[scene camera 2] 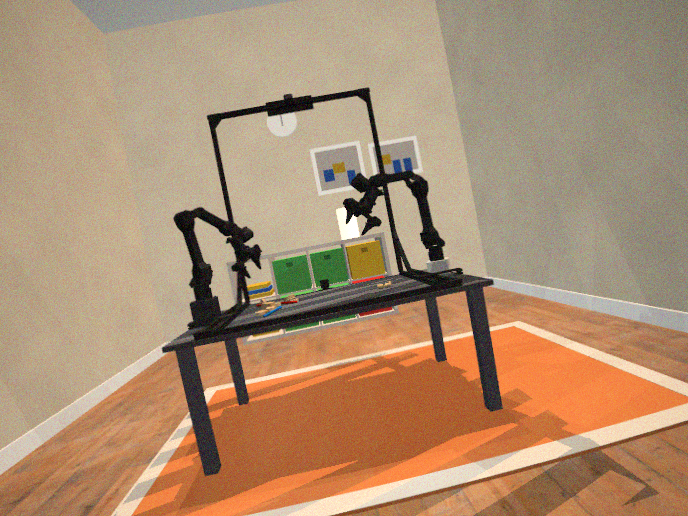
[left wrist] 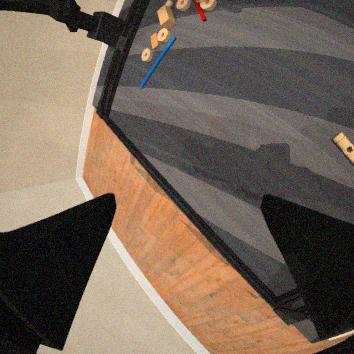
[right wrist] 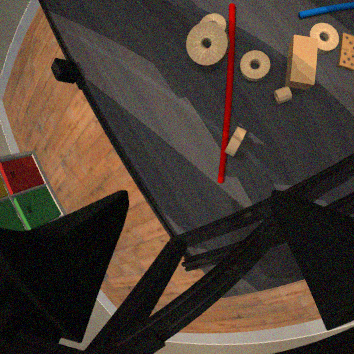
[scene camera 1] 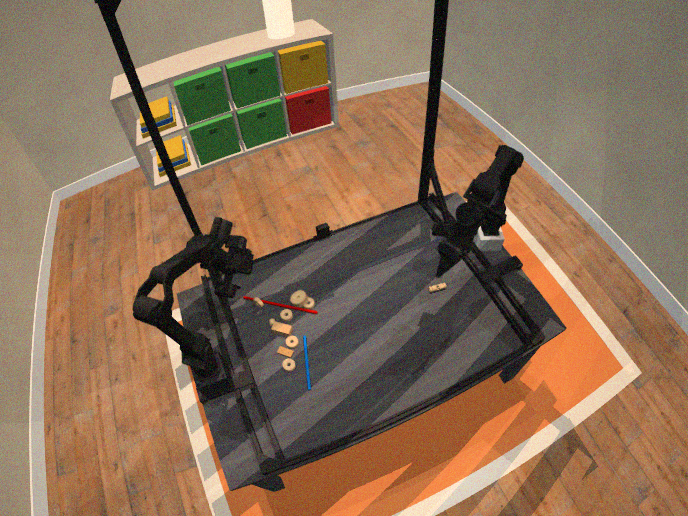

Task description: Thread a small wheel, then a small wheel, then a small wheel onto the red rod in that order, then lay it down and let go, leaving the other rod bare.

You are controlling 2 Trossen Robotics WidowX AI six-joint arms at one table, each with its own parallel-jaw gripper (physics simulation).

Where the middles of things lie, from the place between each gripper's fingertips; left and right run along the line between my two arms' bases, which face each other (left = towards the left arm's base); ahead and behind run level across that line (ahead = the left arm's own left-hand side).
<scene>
Now: the red rod (right wrist: 231, 18) 160 mm below my right hand, 70 mm to the left of it and 60 mm ahead of it.
I see my left gripper 320 mm past the red rod, 390 mm to the left of it and 280 mm above it.
</scene>
